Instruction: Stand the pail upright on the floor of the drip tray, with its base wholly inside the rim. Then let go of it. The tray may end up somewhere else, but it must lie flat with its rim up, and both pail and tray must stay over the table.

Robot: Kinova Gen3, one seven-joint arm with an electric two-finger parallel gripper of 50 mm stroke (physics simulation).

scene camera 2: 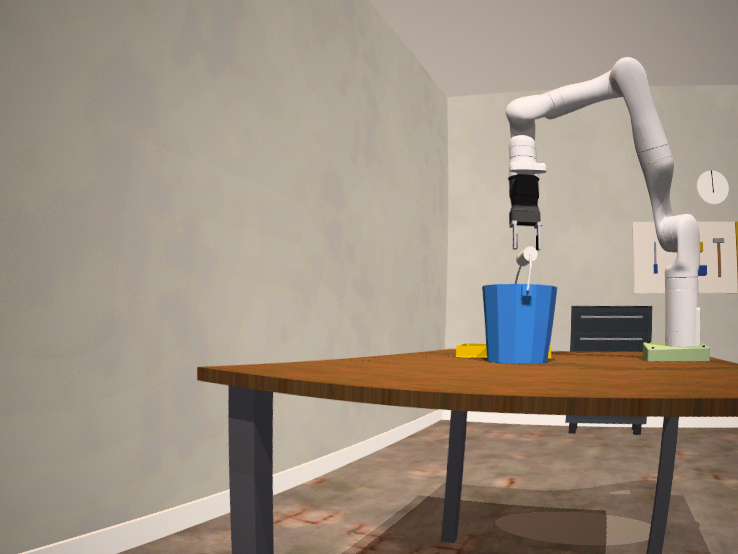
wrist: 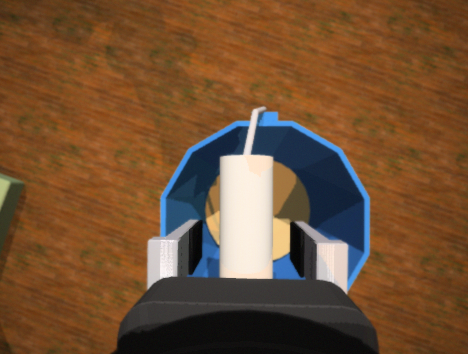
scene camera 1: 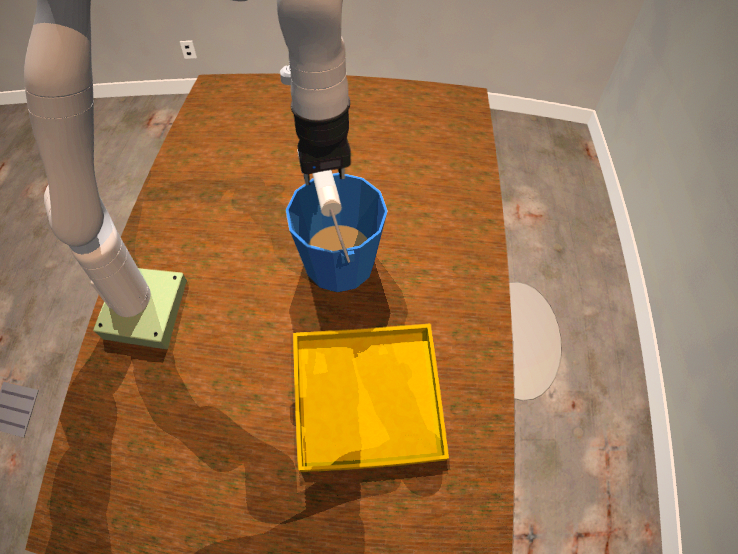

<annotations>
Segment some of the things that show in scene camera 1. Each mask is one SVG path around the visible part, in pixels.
My gripper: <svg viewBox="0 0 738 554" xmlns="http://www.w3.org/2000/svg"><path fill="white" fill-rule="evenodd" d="M349 110L342 117L326 123L309 123L300 120L294 115L296 134L300 139L297 152L306 186L310 185L309 174L338 169L340 179L345 179L345 168L351 165L351 149L347 139Z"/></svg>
A blue pail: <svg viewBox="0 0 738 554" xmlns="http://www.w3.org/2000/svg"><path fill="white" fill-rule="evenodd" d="M313 173L310 185L306 186L304 184L295 190L286 208L291 235L307 275L320 288L341 292L356 289L370 277L387 209L381 192L364 178L345 174L345 179L340 179L339 173L332 174L332 170Z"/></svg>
A yellow drip tray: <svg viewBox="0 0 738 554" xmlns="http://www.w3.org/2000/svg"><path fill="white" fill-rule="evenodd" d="M431 324L294 333L298 469L300 472L399 466L445 461L449 458Z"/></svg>
</annotations>
